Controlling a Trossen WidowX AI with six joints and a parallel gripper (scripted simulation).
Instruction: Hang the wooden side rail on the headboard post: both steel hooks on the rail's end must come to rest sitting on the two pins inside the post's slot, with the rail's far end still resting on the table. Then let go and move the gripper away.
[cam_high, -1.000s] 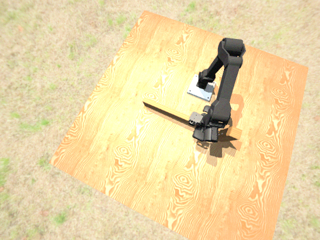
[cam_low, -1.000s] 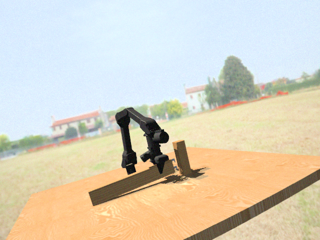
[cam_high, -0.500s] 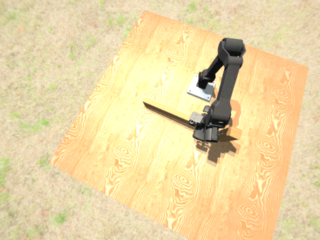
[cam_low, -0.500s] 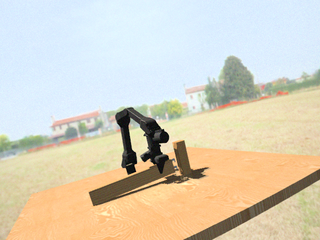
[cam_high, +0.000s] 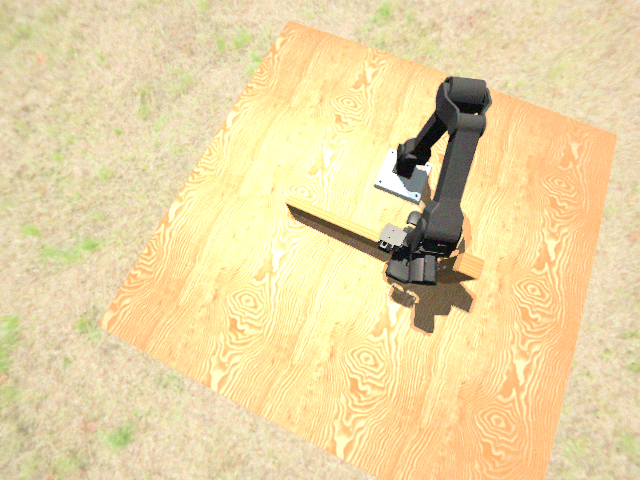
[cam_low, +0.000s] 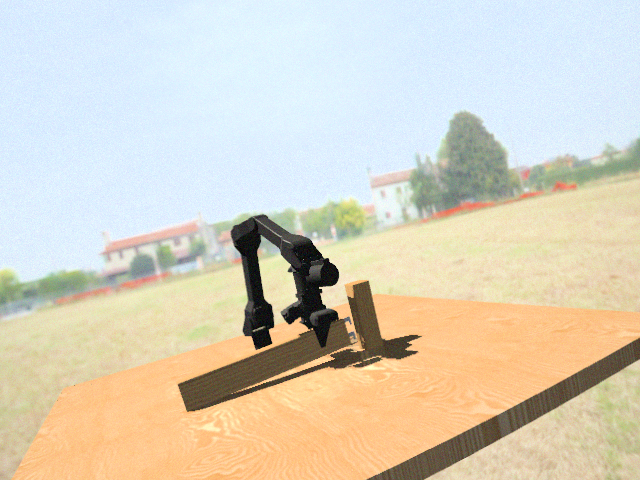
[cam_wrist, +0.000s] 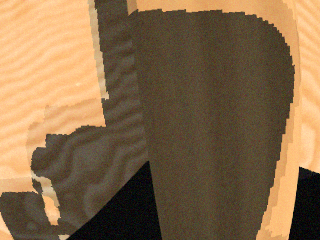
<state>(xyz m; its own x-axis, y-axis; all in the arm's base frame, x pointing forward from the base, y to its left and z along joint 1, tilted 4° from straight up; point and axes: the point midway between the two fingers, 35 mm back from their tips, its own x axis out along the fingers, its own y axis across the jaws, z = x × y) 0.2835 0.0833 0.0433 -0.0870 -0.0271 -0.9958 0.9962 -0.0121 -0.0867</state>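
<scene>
My gripper tip is now 140 mm to the right of the headboard post and 40 mm below it.
</scene>
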